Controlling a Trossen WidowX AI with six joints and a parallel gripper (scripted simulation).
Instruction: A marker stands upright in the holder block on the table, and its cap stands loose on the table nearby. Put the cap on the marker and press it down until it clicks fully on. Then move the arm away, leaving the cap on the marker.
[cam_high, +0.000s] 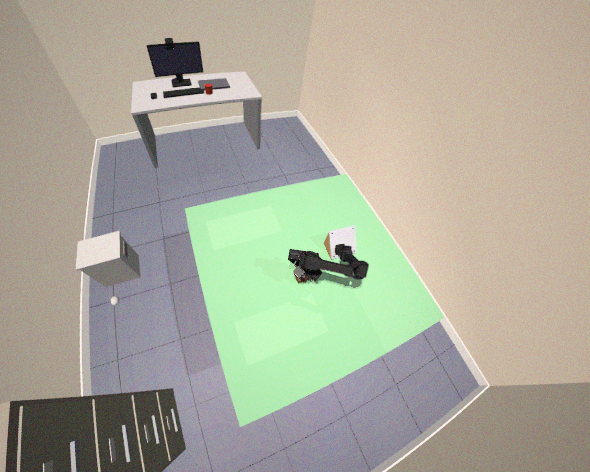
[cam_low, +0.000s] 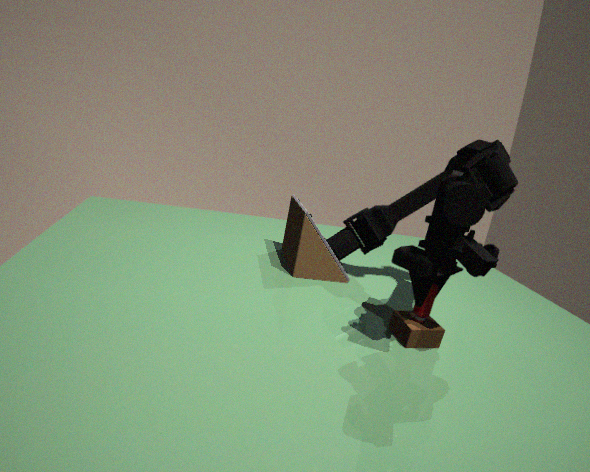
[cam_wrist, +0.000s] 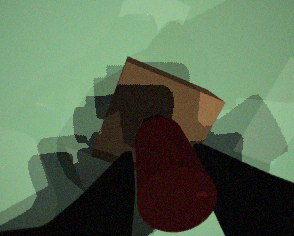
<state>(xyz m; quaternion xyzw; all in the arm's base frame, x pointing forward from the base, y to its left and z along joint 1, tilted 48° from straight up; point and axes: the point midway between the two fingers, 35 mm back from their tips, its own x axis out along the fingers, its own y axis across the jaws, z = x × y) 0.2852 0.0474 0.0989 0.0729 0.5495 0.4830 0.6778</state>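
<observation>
My gripper tip is now right at the red marker. Also, from my gripper tip: red cap 10 mm above.
</observation>
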